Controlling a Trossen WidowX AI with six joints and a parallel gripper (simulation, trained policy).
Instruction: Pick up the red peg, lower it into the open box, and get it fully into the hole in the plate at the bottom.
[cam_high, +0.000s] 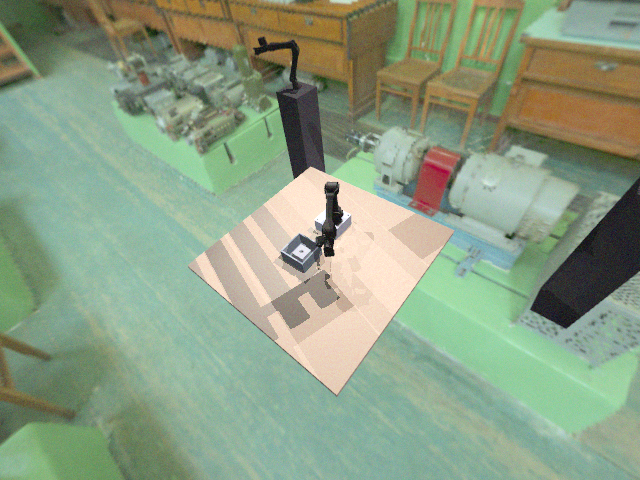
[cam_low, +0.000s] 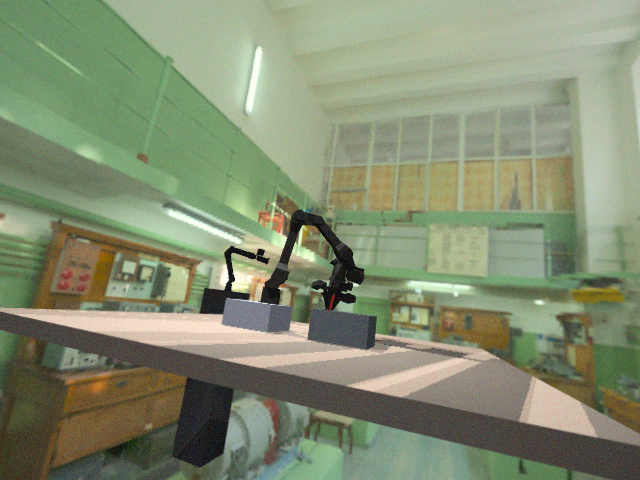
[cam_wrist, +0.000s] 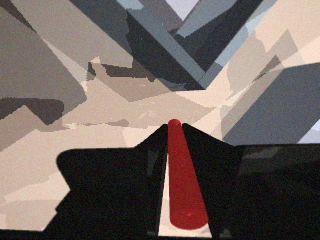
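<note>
The box lies 130 mm to the right of my gripper tip, 110 mm ahead of it and 60 mm below it. From my gripper tip the other things lie so: red peg (30 mm above, 10 mm to the left).
</note>
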